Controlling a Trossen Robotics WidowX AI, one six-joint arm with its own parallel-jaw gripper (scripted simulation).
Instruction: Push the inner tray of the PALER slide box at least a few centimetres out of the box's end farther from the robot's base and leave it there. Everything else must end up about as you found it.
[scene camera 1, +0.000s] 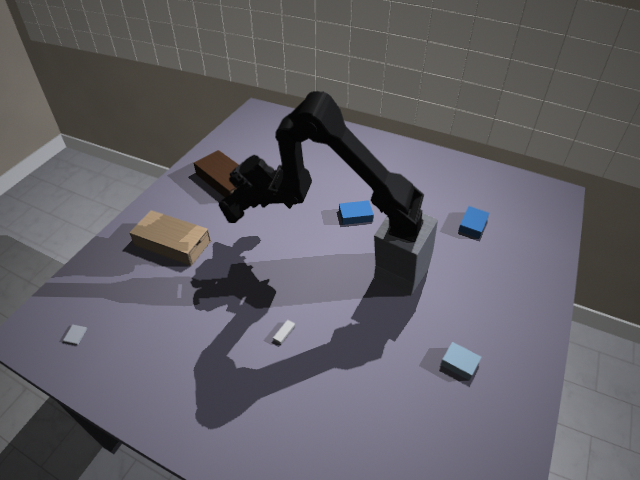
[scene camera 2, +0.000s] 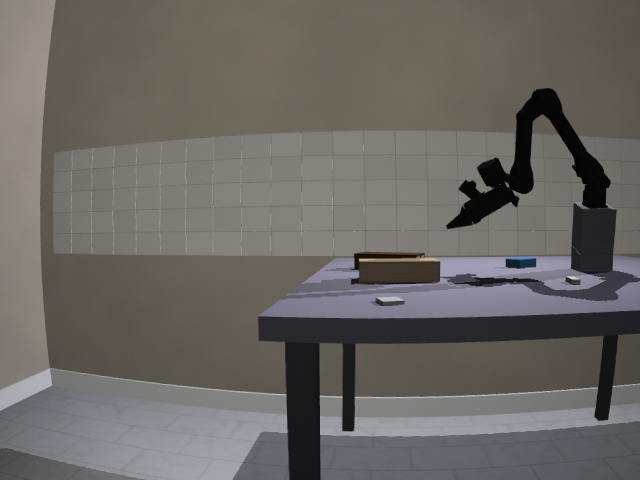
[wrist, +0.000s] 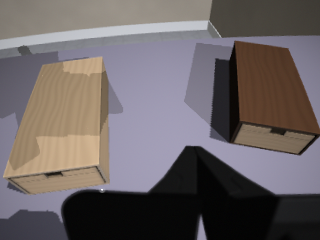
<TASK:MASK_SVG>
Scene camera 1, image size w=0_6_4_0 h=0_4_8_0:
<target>gripper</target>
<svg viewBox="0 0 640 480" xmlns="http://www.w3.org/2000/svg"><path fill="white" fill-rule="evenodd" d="M244 161L230 173L229 181L236 189L231 195L219 202L219 207L228 223L236 223L244 216L243 210L248 209L250 206L255 208L261 204L262 208L265 208L268 205L262 201L259 193L260 190L257 190L240 175L239 168Z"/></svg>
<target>pale blue block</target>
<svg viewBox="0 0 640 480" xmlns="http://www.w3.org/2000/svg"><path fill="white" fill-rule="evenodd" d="M452 342L440 365L470 380L481 356Z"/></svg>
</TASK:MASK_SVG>
